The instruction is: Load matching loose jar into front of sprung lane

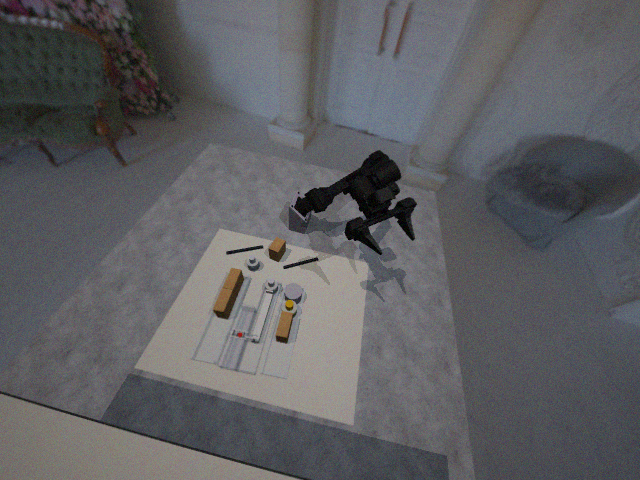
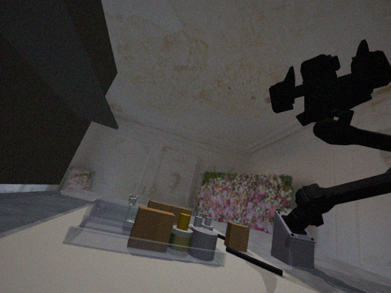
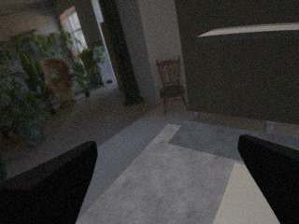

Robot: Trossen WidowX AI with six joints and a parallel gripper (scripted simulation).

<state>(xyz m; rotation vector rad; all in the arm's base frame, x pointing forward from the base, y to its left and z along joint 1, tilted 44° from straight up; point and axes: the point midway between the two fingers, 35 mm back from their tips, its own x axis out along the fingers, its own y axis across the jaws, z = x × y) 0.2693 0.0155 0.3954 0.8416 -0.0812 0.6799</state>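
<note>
Now: gripper tip 30 mm short of the large grey cylinder, 240 mm to the left of it and 340 mm above it. Round my gripper tip: clear lane (180 mm ahead, 340 mm to the right, 350 mm below); red mark (210 mm ahead, 350 mm to the right, 300 mm below).
</note>
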